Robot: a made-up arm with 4 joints.
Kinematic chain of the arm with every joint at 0, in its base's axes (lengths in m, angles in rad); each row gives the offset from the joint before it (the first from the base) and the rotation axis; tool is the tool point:
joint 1: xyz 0 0 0.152 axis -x
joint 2: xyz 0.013 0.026 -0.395 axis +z
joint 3: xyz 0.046 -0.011 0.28 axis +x
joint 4: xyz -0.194 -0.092 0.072 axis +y
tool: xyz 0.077 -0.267 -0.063
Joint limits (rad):
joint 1: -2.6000..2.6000
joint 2: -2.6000..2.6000
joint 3: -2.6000..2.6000
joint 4: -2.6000..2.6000
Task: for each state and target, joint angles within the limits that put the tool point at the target. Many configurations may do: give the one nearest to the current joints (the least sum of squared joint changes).
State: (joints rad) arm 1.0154 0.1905 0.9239 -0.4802
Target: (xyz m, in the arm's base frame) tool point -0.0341 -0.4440 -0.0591
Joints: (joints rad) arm 0.9875 0.1661 1.7016 -1.2135
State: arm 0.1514 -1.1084 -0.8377 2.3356
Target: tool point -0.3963 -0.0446 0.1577
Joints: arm -0.0531 -0.8254 -0.3212 1.7861
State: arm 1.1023 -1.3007 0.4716 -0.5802
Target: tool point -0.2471 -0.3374 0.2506
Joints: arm 1.3797 -0.7928 0.7359 -0.5508
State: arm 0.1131 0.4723 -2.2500 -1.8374
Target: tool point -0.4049 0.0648 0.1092
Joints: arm -0.0788 1.0436 -2.5371 -2.5820
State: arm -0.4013 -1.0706 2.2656 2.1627
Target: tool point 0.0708 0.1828 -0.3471
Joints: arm 0.2714 -1.1803 2.1679 2.0799
